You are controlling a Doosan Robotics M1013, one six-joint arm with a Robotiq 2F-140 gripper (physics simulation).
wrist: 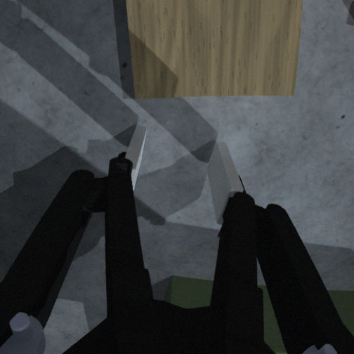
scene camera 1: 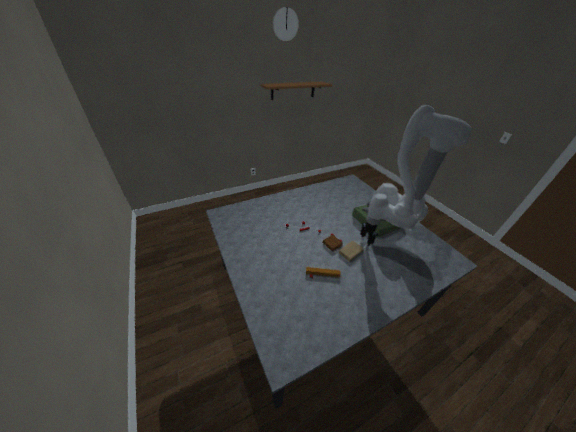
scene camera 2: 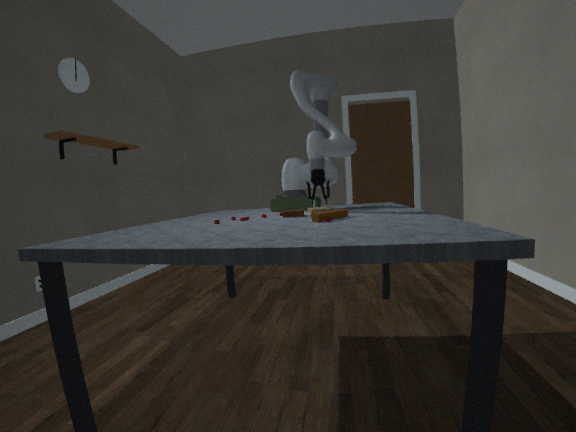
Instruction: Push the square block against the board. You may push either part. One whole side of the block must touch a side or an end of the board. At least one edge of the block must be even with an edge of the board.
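Frame: origin at the arm's base, x ahead, y left, z up, level; millimetres.
Where they show: gripper, between the fingertips: [scene camera 1: 363, 245]; arm's base, origin of its link: [scene camera 2: 294, 198].
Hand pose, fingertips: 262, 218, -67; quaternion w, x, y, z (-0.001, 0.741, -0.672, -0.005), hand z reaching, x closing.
Note:
Each offset is from my fingertips to the centre of the thing, as dx, dy, dz.
The pale wooden square block {+125, +19, +9} [scene camera 1: 351, 251] [scene camera 2: 318, 211] [wrist: 215, 50] lies flat on the table; its far part is cut off in the wrist view. A long orange bar {+403, +120, +10} [scene camera 1: 323, 272] [scene camera 2: 330, 215], which looks like the board, lies nearer scene camera 2, apart from the block. My gripper [scene camera 1: 369, 242] [scene camera 2: 320, 202] [wrist: 178, 149] is partly open and empty, low over the table on the robot-base side of the block. In the wrist view a gap shows between the fingertips and the block's near edge, which runs nearly level across the view. Exact fingertip height is unclear.
A brown piece {+217, -92, +9} [scene camera 1: 332, 242] [scene camera 2: 293, 213] lies close beside the pale block. Small red pieces {+349, -299, +2} [scene camera 1: 304, 229] [scene camera 2: 244, 219] lie farther off, and a red one {+484, +118, +3} [scene camera 1: 311, 276] [scene camera 2: 327, 219] is by the orange bar. The green base [scene camera 1: 361, 214] [scene camera 2: 295, 204] [wrist: 200, 292] stands behind the gripper.

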